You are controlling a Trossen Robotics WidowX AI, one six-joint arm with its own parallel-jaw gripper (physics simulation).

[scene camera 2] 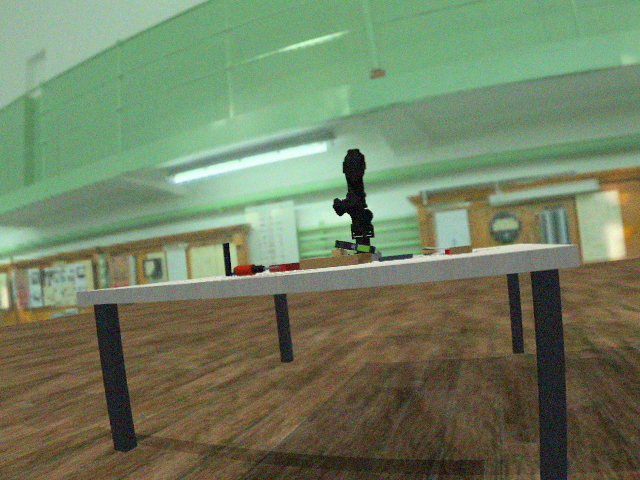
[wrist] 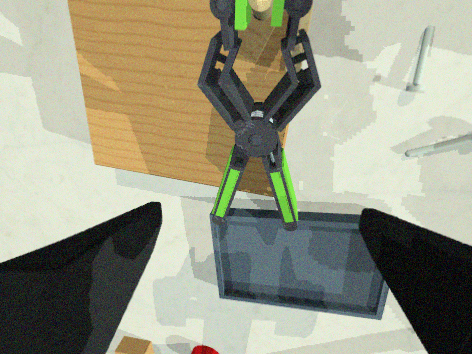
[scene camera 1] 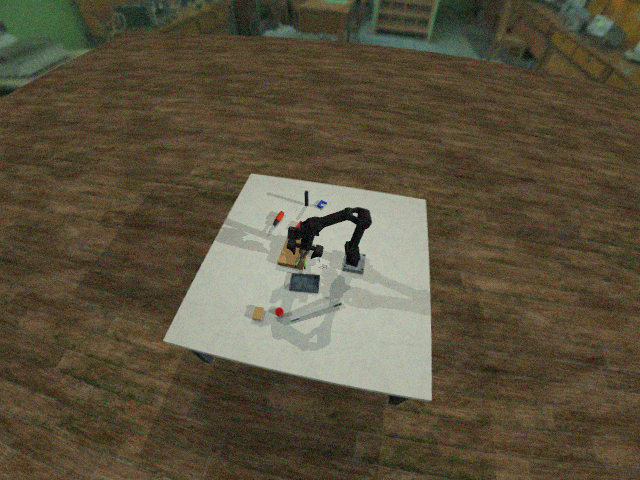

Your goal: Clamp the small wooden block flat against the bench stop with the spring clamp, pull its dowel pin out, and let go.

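Where they show: gripper, fingertip midpoint: [scene camera 2: 361,233] [wrist: 260,214] [scene camera 1: 302,256]; arm's base at its link origin: [scene camera 1: 352,260].
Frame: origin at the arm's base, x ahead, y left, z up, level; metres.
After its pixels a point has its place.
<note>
The spring clamp [wrist: 256,137] @(x 0.273, y 0.072, z 0.037 m) [scene camera 2: 365,248] @(x 0.293, y 0.120, z 0.014 m), dark with green handles and pads, lies over the wooden board [wrist: 165,100] @(x 0.341, y 0.070, z -0.002 m) [scene camera 1: 290,258] @(x 0.340, y 0.090, z -0.002 m) [scene camera 2: 330,261] @(x 0.409, y 0.043, z -0.016 m). In the wrist view its handles are spread and point toward me. Its green pads stand on either side of a pale round end, apparently the dowel pin [wrist: 260,4] @(x 0.280, y 0.019, z 0.046 m), at the top edge. The small block and the bench stop are largely cut off there and cannot be told apart in the scene views. My gripper [wrist: 260,214] @(x 0.262, y 0.099, z 0.065 m) [scene camera 1: 303,253] @(x 0.262, y 0.099, z 0.065 m) is open and empty, its fingers wide apart on either side of the clamp handles and clear of them.
A dark tray [wrist: 300,300] @(x 0.201, y 0.248, z -0.028 m) [scene camera 1: 304,290] @(x 0.204, y 0.247, z -0.025 m) lies beside the board. Two screws [wrist: 424,57] @(x 0.186, y 0.020, z -0.028 m) [wrist: 440,145] @(x 0.153, y 0.070, z -0.028 m) lie right of it. A wooden cube [scene camera 1: 257,313] @(x 0.385, y 0.449, z -0.012 m), a red round piece [scene camera 1: 279,312] @(x 0.283, y 0.407, z -0.018 m), a screwdriver [scene camera 1: 279,217] @(x 0.520, y -0.187, z -0.006 m), a black post [scene camera 1: 306,198] @(x 0.396, y -0.362, z 0.037 m) and a blue part [scene camera 1: 321,204] @(x 0.310, y -0.399, z -0.027 m) are farther out.
</note>
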